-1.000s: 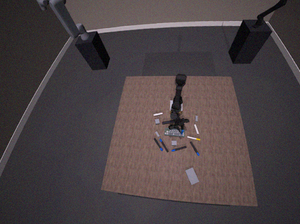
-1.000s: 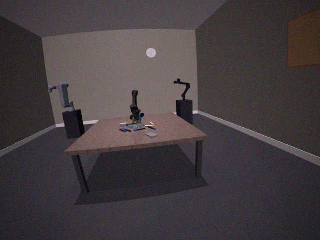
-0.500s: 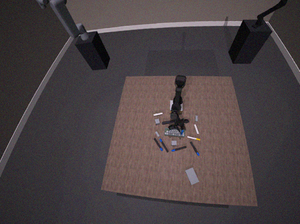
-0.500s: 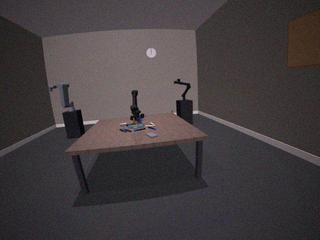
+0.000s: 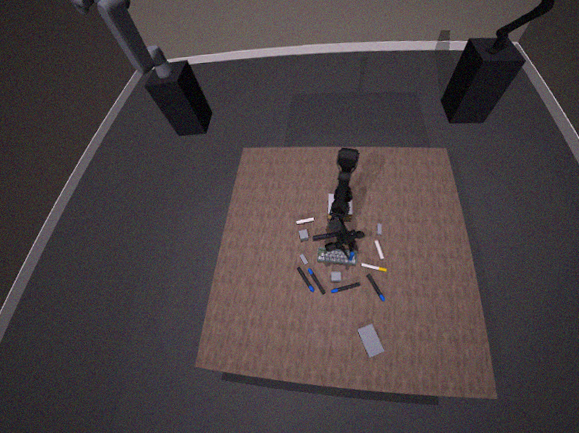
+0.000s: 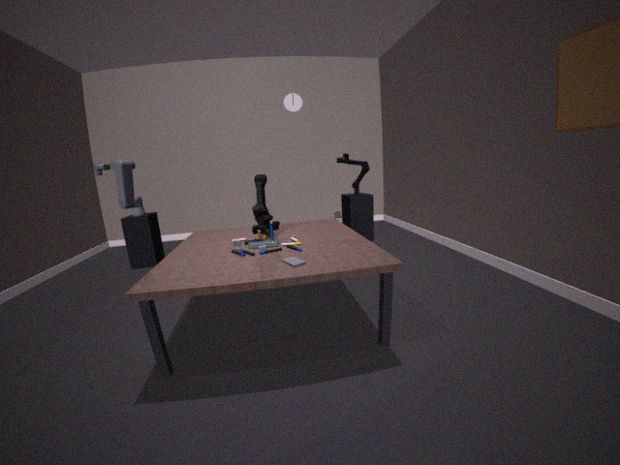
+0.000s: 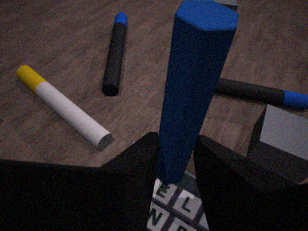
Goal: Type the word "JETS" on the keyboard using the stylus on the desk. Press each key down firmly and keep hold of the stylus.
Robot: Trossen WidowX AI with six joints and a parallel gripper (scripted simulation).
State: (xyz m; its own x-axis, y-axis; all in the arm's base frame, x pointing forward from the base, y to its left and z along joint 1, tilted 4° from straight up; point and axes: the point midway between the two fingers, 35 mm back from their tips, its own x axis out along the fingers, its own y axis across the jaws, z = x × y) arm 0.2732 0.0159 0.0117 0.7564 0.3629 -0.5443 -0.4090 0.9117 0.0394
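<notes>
Right now my gripper tip is 8 cm short of the grey block, 7 cm to the left of it and 6 cm above it. From my gripper tip the other things lie so: yellow marker 3 cm ahead, 13 cm to the left, 6 cm below; then black bar 13 cm behind, 12 cm to the right, 6 cm below; then blue stylus 2 cm below.
</notes>
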